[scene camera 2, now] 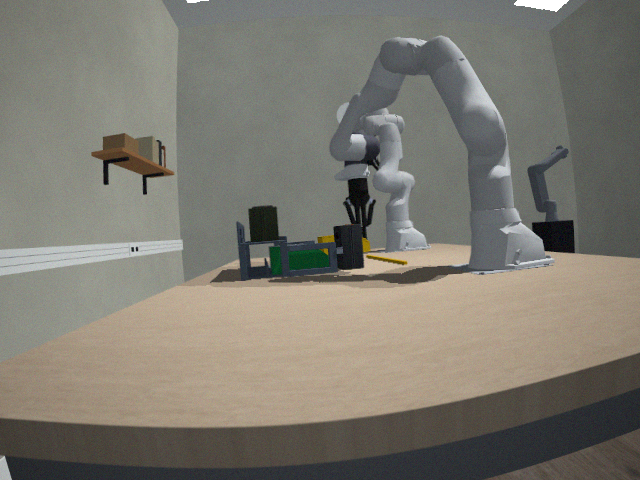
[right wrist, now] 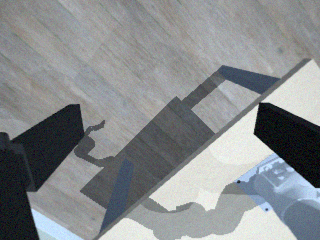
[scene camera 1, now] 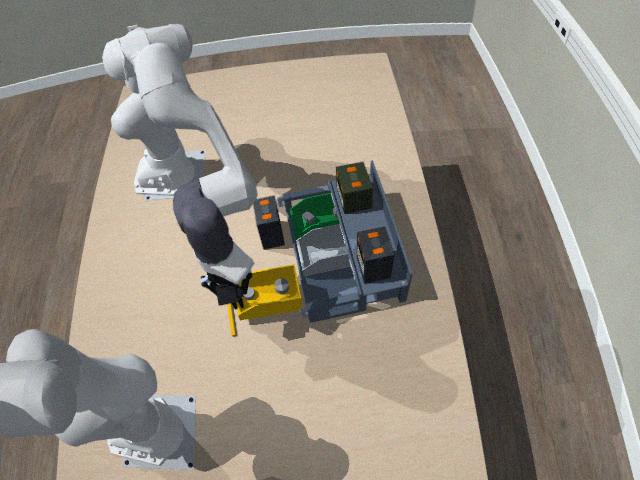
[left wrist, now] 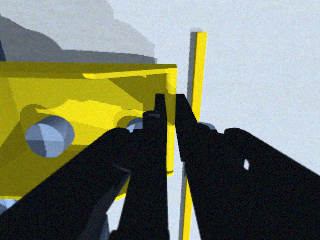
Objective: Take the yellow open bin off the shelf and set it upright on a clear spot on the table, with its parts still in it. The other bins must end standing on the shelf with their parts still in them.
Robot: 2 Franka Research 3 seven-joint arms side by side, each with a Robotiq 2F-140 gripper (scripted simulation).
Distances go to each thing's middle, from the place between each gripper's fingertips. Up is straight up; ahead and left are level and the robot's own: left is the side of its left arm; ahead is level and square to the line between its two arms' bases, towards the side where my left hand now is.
Right now the yellow bin (scene camera 1: 262,282) is 8 cm ahead of my left hand, 3 cm below it and 2 cm to the left of it. From my left hand the other things lie so: green bin (scene camera 1: 321,206) (26 cm to the left, 24 cm ahead, 5 cm below); then blue-grey shelf (scene camera 1: 328,290) (28 cm ahead, 16 cm to the left, 2 cm below); then grey bin (scene camera 1: 326,242) (26 cm ahead, 15 cm to the left, 5 cm below).
Now: right hand 320 mm short of the yellow bin, 910 mm to the right of it and 350 mm above it. From my right hand the other things lie so: green bin: 480 mm ahead, 1150 mm to the left, 370 mm below; then blue-grey shelf: 520 mm ahead, 1040 mm to the left, 350 mm below; then grey bin: 490 mm ahead, 1040 mm to the left, 370 mm below.
